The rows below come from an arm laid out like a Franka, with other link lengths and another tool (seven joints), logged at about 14 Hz.
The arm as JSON. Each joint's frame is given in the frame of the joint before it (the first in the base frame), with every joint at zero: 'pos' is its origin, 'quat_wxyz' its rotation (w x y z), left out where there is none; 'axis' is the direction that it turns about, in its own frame. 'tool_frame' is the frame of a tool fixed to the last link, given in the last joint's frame.
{
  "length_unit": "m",
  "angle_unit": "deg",
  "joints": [
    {
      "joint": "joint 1",
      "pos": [
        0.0,
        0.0,
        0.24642
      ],
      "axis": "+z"
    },
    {
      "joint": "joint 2",
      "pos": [
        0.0,
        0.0,
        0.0
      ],
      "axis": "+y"
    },
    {
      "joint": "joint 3",
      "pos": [
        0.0,
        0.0,
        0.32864
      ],
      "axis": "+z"
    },
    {
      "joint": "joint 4",
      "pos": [
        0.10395,
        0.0,
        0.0
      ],
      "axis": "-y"
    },
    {
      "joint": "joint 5",
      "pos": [
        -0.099,
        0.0,
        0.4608
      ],
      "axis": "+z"
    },
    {
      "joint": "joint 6",
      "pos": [
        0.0,
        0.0,
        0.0
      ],
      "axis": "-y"
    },
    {
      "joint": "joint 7",
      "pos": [
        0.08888,
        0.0,
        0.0
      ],
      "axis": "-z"
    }
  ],
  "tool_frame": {
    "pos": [
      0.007,
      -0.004,
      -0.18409
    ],
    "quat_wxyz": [
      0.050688,
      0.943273,
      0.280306,
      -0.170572
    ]
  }
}
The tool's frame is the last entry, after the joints.
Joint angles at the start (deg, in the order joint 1, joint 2, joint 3, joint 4, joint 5, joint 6, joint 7): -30.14 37.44 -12.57 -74.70 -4.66 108.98 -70.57
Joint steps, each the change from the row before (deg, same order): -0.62 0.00 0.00 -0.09 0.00 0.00 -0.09; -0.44 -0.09 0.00 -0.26 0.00 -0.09 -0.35; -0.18 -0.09 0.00 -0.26 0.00 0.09 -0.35; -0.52 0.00 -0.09 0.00 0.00 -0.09 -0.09; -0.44 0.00 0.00 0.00 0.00 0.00 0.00; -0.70 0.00 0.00 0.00 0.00 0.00 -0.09; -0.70 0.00 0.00 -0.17 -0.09 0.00 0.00; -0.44 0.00 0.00 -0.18 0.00 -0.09 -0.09; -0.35 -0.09 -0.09 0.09 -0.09 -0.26 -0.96; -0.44 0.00 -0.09 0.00 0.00 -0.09 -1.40; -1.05 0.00 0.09 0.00 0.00 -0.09 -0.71; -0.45 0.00 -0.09 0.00 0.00 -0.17 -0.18
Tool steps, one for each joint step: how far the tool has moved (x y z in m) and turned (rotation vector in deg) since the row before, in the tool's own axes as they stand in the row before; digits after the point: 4 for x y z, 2 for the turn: -0.0068 -0.0028 0.0055 0.37 0.08 0.41; -0.0043 -0.0031 0.0046 0.34 0.13 -0.04; -0.0015 -0.0015 0.0024 0.04 0.06 -0.20; -0.0069 -0.0028 0.0045 0.36 0.03 0.39; -0.0051 -0.0018 0.0033 0.23 0.05 0.37; -0.0081 -0.0029 0.0053 0.33 0.07 0.51; -0.0074 -0.0036 0.0068 0.52 0.04 0.49; -0.0040 -0.0028 0.0050 0.43 0.12 0.19; -0.0059 -0.0024 0.0016 -0.02 -0.05 -0.58; -0.0057 -0.0026 0.0038 -0.14 0.03 -0.90; -0.0107 -0.0049 0.0075 0.32 0.21 0.13; -0.0057 -0.0031 0.0040 0.36 0.07 0.22
